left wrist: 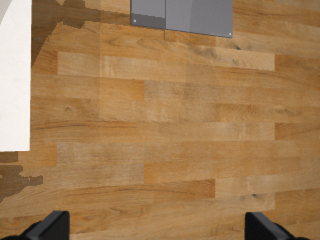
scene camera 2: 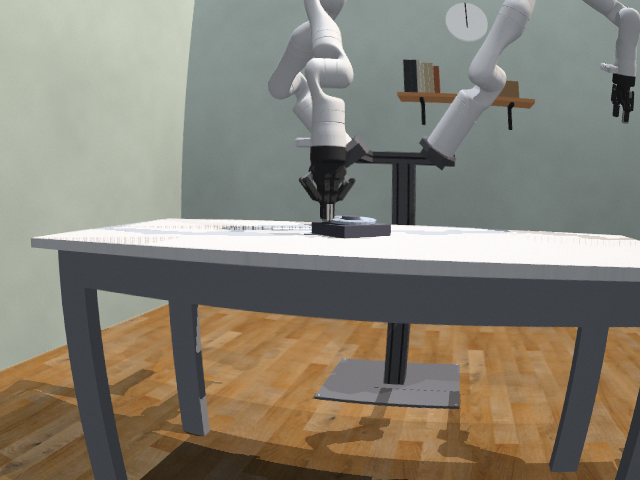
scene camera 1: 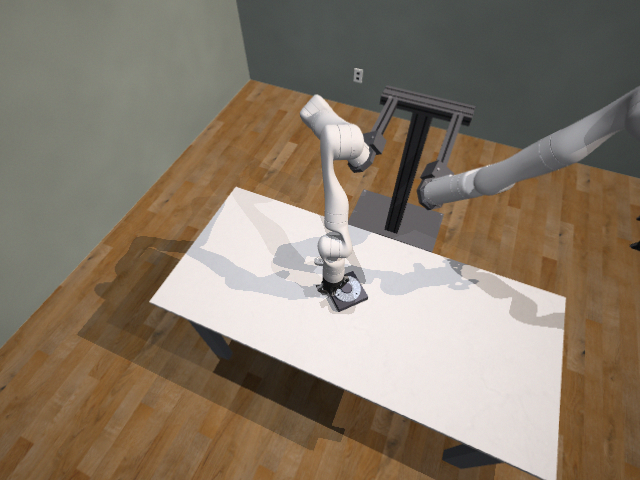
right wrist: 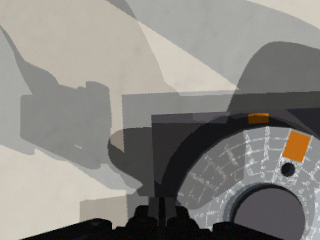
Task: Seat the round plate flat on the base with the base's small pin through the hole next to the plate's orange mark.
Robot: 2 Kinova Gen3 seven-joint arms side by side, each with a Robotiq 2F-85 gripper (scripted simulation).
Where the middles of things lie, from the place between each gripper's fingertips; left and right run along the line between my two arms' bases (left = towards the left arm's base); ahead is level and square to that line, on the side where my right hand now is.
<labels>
My right gripper (scene camera 2: 327, 221) is now 5 cm past the dark square base (scene camera 2: 323, 228), 4 cm above it and 3 cm to the right of it.
I see my left gripper (scene camera 2: 620, 119) 690 mm to the left of the dark square base, 540 mm short of it and 350 mm above it.
</labels>
